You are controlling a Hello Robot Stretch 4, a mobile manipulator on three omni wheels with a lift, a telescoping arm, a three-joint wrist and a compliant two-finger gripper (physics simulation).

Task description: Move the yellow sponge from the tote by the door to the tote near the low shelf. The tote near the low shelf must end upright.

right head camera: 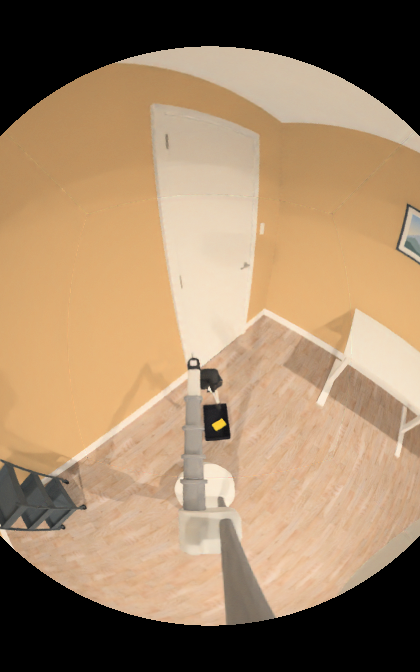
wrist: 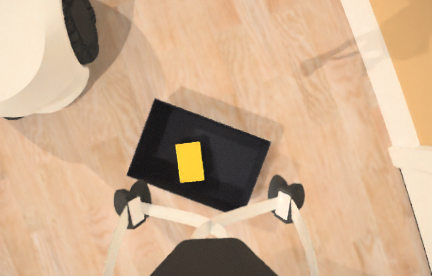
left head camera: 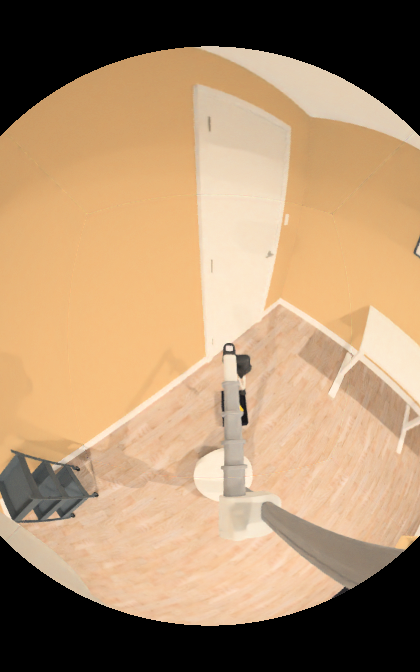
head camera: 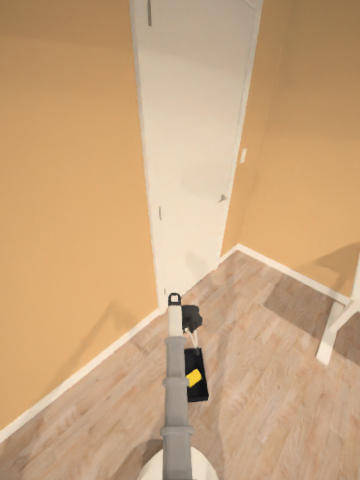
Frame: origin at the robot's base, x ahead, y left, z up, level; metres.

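Seen in the pictures: gripper, fingertip midpoint: (right head camera: 213, 399) (wrist: 209, 192) (head camera: 190, 342); robot's base, origin of the base link: (right head camera: 205, 487).
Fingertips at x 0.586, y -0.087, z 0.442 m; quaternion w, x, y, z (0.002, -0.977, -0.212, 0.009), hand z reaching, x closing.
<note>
Pixels of each thing's top centre, then the offset from my fingertips to it. "*": a spot on its surface instead. Level surfaces: height alone.
- yellow sponge, middle of its top: (wrist: 189, 162) (head camera: 193, 376) (right head camera: 218, 423) 0.046 m back, 0.038 m right, 0.421 m down
- black tote, surface spot: (wrist: 143, 147) (head camera: 197, 399) (right head camera: 220, 438) * 0.173 m back, 0.049 m right, 0.425 m down
- white table, its level: 0.251 m up
The yellow sponge (head camera: 194, 378) (left head camera: 241, 409) (right head camera: 219, 424) (wrist: 190, 162) lies flat inside the black tote (head camera: 199, 399) (left head camera: 244, 422) (right head camera: 218, 438) (wrist: 143, 147). This tote stands upright on the floor by the door, and in the wrist view the sponge is left of its middle. My gripper (wrist: 209, 192) is open, with its fingers spread wide and nothing between them. It points down above the floor near the tote's long edge, apart from the sponge. My arm hides part of the tote in the head and left head views. The tote near the low shelf does not show.
The white door (head camera: 195, 125) (left head camera: 240, 225) (right head camera: 210, 225) and wall are beyond the tote. My base (left head camera: 207, 472) (right head camera: 220, 482) (wrist: 30, 65) is close to it. A white table (left head camera: 395, 345) (right head camera: 380, 350) stands right; a dark tiered cart (left head camera: 17, 487) stands left.
</note>
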